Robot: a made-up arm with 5 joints.
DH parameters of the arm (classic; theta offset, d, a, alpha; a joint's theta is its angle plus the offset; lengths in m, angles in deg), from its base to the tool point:
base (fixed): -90 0.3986 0.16 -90
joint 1: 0 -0.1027 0.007 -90
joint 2: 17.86 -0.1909 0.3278 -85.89
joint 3: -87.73 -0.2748 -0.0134 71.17
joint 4: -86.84 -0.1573 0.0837 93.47
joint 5: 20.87 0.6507 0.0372 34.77
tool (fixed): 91.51 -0.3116 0 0
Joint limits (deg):
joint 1: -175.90..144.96
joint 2: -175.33..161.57
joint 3: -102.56..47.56
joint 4: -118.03..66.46
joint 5: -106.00..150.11
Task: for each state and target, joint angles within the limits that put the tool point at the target. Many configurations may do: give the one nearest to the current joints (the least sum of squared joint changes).
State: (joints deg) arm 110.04 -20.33 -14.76 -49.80 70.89
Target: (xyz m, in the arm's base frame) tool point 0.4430 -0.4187 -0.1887
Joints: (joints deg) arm 107.54 -56.93 -25.42 -21.26 89.68
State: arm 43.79 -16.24 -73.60 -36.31 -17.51
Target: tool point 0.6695 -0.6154 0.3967
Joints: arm 42.01 -58.52 -83.16 -11.26 -33.85
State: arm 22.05 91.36 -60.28 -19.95 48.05
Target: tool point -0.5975 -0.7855 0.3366
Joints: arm 31.65 35.58 -64.98 -15.52 45.27
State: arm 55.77 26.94 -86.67 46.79 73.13
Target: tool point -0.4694 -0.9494 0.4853
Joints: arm 6.46 37.64 -87.69 25.66 62.04
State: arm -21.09 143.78 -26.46 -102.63 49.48
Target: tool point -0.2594 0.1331 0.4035
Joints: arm 10.33 128.40 -46.58 -112.77 36.50
